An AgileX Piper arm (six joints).
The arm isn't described. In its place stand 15 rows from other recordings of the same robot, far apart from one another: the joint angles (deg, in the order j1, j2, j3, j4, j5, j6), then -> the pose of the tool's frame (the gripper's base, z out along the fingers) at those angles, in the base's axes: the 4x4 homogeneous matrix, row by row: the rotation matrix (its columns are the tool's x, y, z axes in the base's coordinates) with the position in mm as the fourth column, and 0 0 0 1 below.
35.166 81.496 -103.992 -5.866 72.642 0.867 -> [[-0.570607, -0.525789, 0.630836, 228.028], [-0.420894, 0.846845, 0.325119, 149.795], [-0.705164, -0.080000, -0.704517, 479.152], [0, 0, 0, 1]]
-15.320 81.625 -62.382 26.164 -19.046 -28.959 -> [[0.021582, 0.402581, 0.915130, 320.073], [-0.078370, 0.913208, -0.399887, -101.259], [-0.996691, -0.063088, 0.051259, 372.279], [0, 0, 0, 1]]
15.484 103.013 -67.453 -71.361 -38.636 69.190 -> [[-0.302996, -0.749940, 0.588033, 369.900], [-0.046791, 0.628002, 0.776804, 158.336], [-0.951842, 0.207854, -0.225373, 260.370], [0, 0, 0, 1]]
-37.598 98.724 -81.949 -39.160 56.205 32.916 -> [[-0.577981, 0.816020, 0.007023, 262.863], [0.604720, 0.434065, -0.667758, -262.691], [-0.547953, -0.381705, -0.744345, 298.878], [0, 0, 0, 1]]
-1.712 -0.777 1.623 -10.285 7.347 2.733 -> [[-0.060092, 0.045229, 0.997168, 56.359], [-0.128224, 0.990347, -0.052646, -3.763], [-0.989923, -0.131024, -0.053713, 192.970], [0, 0, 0, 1]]
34.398 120.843 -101.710 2.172 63.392 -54.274 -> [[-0.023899, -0.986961, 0.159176, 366.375], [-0.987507, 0.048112, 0.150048, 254.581], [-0.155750, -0.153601, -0.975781, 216.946], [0, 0, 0, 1]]
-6.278 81.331 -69.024 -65.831 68.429 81.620 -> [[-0.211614, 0.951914, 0.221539, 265.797], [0.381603, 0.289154, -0.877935, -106.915], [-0.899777, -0.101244, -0.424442, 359.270], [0, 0, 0, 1]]
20.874 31.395 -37.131 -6.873 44.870 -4.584 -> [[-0.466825, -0.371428, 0.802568, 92.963], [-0.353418, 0.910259, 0.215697, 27.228], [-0.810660, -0.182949, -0.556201, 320.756], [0, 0, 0, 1]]
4.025 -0.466 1.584 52.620 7.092 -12.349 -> [[-0.113814, -0.123425, 0.985806, 55.774], [0.634040, 0.754894, 0.167716, 12.874], [-0.764879, 0.644128, -0.007661, 197.515], [0, 0, 0, 1]]
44.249 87.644 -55.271 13.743 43.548 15.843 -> [[-0.923953, -0.361022, 0.126388, 197.564], [-0.298584, 0.887252, 0.351614, 213.245], [-0.239079, 0.287137, -0.927574, 226.559], [0, 0, 0, 1]]
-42.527 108.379 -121.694 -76.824 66.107 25.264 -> [[-0.638263, 0.720874, -0.270112, 238.392], [0.233478, -0.153080, -0.960237, -328.579], [-0.733558, -0.675949, -0.070603, 472.048], [0, 0, 0, 1]]
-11.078 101.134 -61.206 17.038 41.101 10.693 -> [[-0.811227, 0.507697, 0.290096, 331.196], [0.560685, 0.816198, 0.139477, -46.985], [-0.165964, 0.275800, -0.946779, 180.917], [0, 0, 0, 1]]
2.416 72.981 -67.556 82.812 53.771 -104.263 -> [[0.202709, -0.806098, 0.555981, 255.589], [-0.257418, 0.503934, 0.824492, 83.678], [-0.944799, -0.310251, -0.105352, 414.858], [0, 0, 0, 1]]
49.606 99.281 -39.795 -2.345 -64.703 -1.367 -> [[0.147044, -0.779266, 0.609198, 215.632], [0.109059, 0.624911, 0.773041, 258.615], [-0.983099, -0.047233, 0.176875, 220.229], [0, 0, 0, 1]]
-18.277 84.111 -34.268 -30.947 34.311 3.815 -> [[-0.989900, -0.009547, 0.141446, 205.367], [-0.059305, 0.934124, -0.351988, -95.607], [-0.128767, -0.356822, -0.925255, 162.430], [0, 0, 0, 1]]
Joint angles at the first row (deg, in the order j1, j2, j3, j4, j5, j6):
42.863, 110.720, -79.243, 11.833, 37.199, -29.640
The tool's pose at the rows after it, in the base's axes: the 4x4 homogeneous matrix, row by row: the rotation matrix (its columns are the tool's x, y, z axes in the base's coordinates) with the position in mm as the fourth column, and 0 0 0 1 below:
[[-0.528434, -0.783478, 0.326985, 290.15], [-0.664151, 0.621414, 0.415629, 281.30], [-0.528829, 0.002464, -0.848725, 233.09], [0, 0, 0, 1]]
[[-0.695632, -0.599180, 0.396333, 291.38], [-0.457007, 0.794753, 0.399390, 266.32], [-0.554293, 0.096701, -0.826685, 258.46], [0, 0, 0, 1]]
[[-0.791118, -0.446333, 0.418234, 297.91], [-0.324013, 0.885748, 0.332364, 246.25], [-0.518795, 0.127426, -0.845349, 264.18], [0, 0, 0, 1]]
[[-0.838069, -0.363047, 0.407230, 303.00], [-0.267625, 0.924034, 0.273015, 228.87], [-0.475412, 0.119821, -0.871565, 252.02], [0, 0, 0, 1]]
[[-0.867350, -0.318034, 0.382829, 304.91], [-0.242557, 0.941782, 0.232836, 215.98], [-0.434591, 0.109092, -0.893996, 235.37], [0, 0, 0, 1]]
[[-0.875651, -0.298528, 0.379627, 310.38], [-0.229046, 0.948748, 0.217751, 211.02], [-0.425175, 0.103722, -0.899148, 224.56], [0, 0, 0, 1]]
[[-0.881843, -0.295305, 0.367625, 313.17], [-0.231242, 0.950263, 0.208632, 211.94], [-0.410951, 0.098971, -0.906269, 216.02], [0, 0, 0, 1]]
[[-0.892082, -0.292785, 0.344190, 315.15], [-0.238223, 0.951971, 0.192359, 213.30], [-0.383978, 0.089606, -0.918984, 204.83], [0, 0, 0, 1]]
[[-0.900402, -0.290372, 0.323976, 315.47], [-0.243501, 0.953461, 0.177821, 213.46], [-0.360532, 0.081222, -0.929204, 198.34], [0, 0, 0, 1]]
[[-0.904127, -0.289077, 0.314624, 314.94], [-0.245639, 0.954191, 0.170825, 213.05], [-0.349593, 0.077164, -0.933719, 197.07], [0, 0, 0, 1]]
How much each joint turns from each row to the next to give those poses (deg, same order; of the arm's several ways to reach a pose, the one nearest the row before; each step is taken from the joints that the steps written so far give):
0.214, -4.567, 0.001, -4.116, -0.491, 16.282
-1.066, -3.743, -0.116, -4.770, 1.074, 18.271
-2.275, -1.454, 0.287, -3.978, 3.050, 10.734
-2.241, -0.090, 2.406, -1.672, 0.685, 3.711
-1.694, 0.378, 2.936, -0.366, -0.545, 1.070
-1.072, 1.162, 0.855, -0.284, -1.331, 0.265
-0.130, 1.338, 0.001, 0.000, -0.389, 0.000
0.000, 1.680, 0.000, -0.001, 0.112, 0.001
-0.001, 0.921, -0.002, 0.001, 0.624, -0.001
0.001, 0.142, 0.000, 0.000, 0.575, 0.001

